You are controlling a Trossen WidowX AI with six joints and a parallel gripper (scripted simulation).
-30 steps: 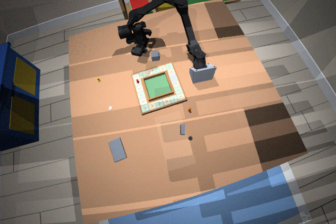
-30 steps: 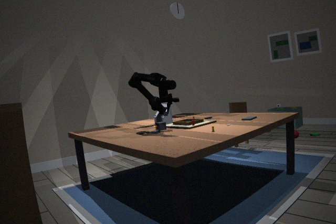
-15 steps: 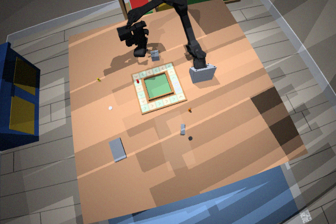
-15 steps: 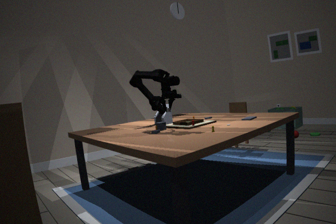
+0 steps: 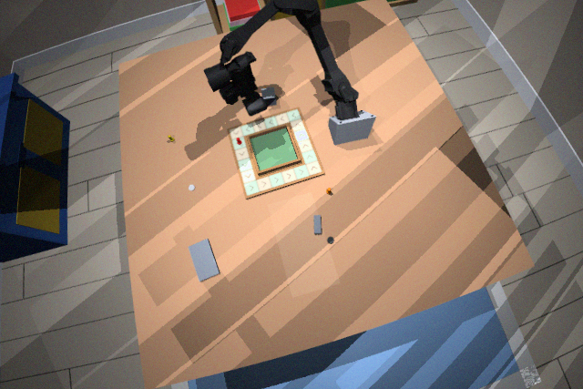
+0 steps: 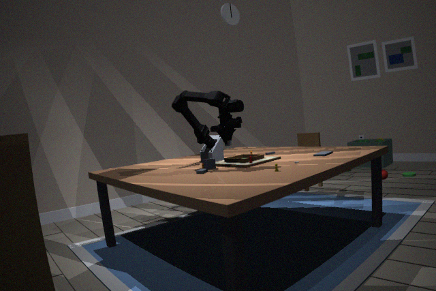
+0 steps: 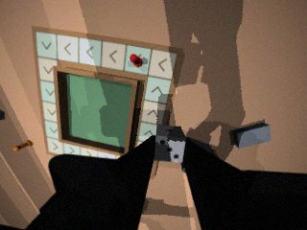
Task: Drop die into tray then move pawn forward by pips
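Right now the red pawn is 70 mm ahead of my gripper tip, 80 mm to the left of it and 90 mm below it. The rest, counted from my gripper tip: white die: right at my gripper tip; then yellow pawn: 330 mm ahead, 100 mm below; then white disc: 270 mm ahead, 210 mm to the left, 120 mm below.
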